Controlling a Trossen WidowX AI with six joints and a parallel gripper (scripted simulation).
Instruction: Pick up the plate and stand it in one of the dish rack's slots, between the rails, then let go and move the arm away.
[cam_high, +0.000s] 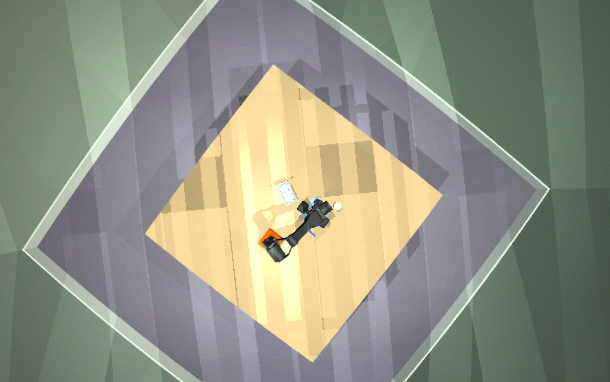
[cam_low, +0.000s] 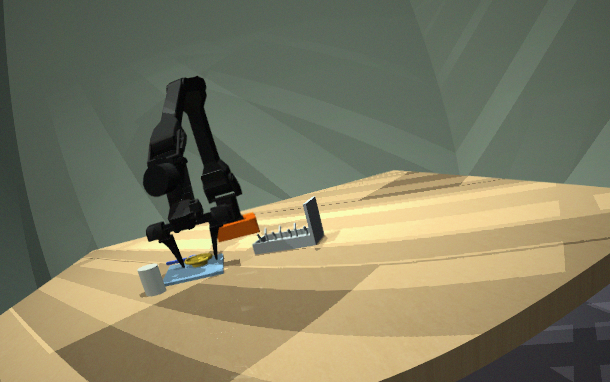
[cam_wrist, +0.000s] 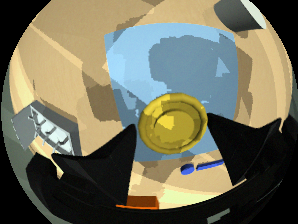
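My gripper tip is 20 mm short of the light blue mat and 10 mm to the left of it. From my gripper tip the other things lie so: grey-white cup (120 mm ahead, 90 mm to the right, 20 mm above); yellow plate (10 mm above); blue utensil (100 mm behind, 50 mm to the right).
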